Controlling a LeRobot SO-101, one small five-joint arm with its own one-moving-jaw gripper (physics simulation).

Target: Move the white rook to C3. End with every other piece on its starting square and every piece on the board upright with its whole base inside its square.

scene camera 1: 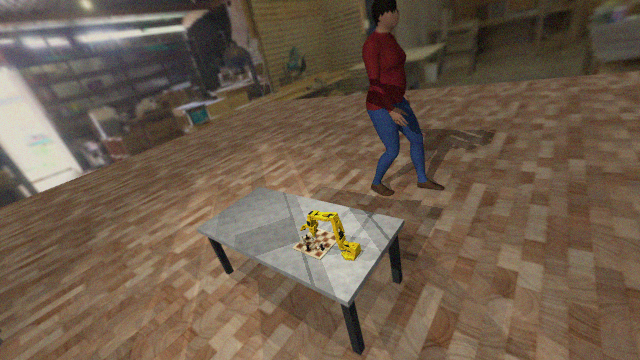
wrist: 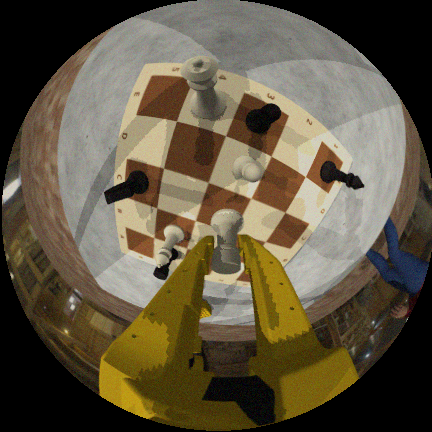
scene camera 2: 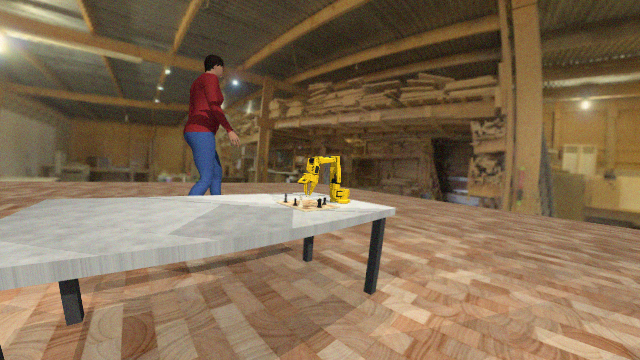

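Pixels of known places: hand, tool point: (scene camera 1: 314, 236) (wrist: 213, 243) (scene camera 2: 309, 194); arm's base, link origin: (scene camera 1: 348, 252) (scene camera 2: 337, 202).
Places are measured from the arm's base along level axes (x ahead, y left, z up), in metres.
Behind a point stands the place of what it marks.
Note:
The white rook (wrist: 227, 255) @(x 0.228, y 0.009, z 0.065 m) is held between the jaws of my gripper (scene camera 1: 313, 235) (scene camera 2: 308, 194) @(x 0.223, y 0.014, z 0.053 m) (wrist: 226, 241) @(x 0.223, y 0.014, z 0.053 m), pressed on both sides. The gripper is low over the chessboard (scene camera 1: 320, 256) @(x 0.125, y 0.098, z 0.006 m) (scene camera 2: 306, 209) @(x 0.313, y 0.102, z 0.006 m) (wrist: 131, 112) @(x 0.282, y 0.107, z 0.006 m). In the wrist view the rook's wide base end lies in front of the edge between C3 and B3; its exact height is unclear. A tall white piece (wrist: 205, 105) @(x 0.292, y 0.044, z 0.018 m) stands on E4. A black piece (wrist: 259, 121) @(x 0.295, y 0.009, z 0.019 m) stands on E3, a small white piece (wrist: 247, 168) @(x 0.263, y 0.009, z 0.035 m) on D3, and a blocky black piece (wrist: 137, 182) @(x 0.227, y 0.081, z 0.016 m) on C5.
A slim white piece (wrist: 173, 235) @(x 0.186, y 0.043, z 0.016 m) stands near B4, partly in front of a black piece (wrist: 162, 270) @(x 0.156, y 0.044, z 0.037 m) near A4. A black piece (wrist: 330, 171) @(x 0.294, y -0.068, z 0.015 m) stands on E1. The board lies on the grey table (scene camera 1: 260, 220) @(x 0.783, y -0.010, z 0.000 m) (scene camera 2: 125, 220) @(x 0.934, y 0.026, z 0.000 m). A person in red (scene camera 1: 386, 65) (scene camera 2: 204, 105) is beyond the table.

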